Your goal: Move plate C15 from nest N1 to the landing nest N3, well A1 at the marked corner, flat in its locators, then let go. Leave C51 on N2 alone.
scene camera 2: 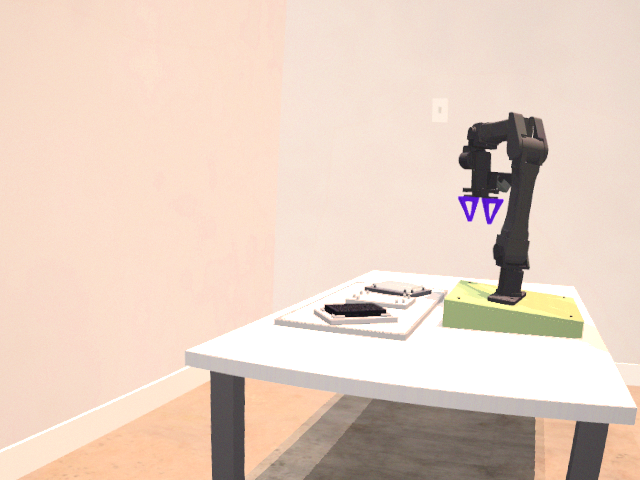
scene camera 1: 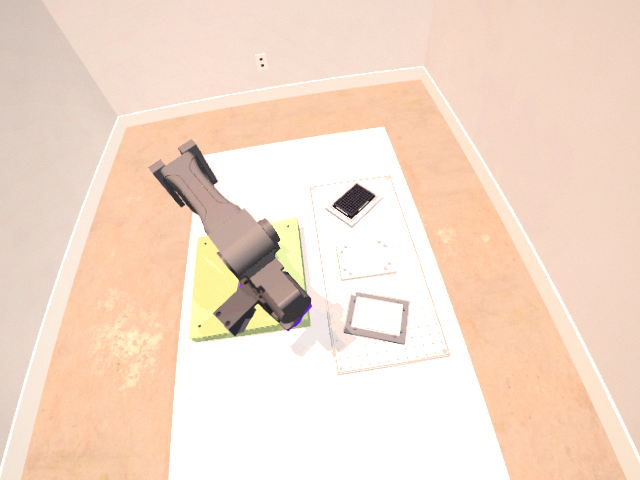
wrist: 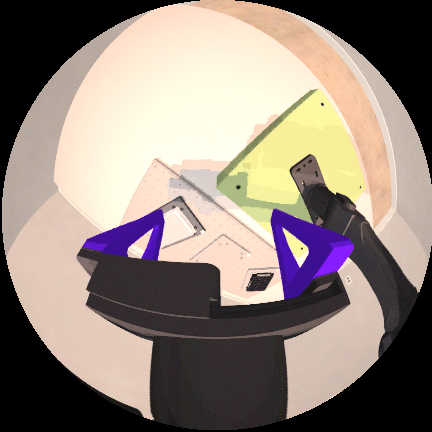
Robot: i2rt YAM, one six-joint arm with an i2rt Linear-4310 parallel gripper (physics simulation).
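Note:
A black plate (scene camera 1: 354, 200) (scene camera 2: 355, 309) (wrist: 259, 281) sits on a white nest turned at an angle. A white plate (scene camera 1: 378, 315) (scene camera 2: 398, 285) (wrist: 178, 226) sits in a grey nest (scene camera 1: 405, 320) (wrist: 191, 214) at the board's other end. Between them, a white nest (scene camera 1: 366, 260) (scene camera 2: 379, 299) (wrist: 220, 247) with small raised locators holds no plate. Labels and the marked corner cannot be read, so I cannot tell which plate is C15. My gripper (scene camera 2: 479, 222) (wrist: 217, 214) is open and empty, high above the table and apart from both plates; the arm mostly hides its fingers in scene camera 1.
The nests stand on a thin perforated board (scene camera 1: 338, 356) (scene camera 2: 310, 326) on the white table (scene camera 1: 258, 413) (scene camera 2: 465, 372). A green-yellow base block (scene camera 1: 209, 289) (scene camera 2: 511, 325) (wrist: 300, 135) carries the arm beside the board. Walls stand beyond the table.

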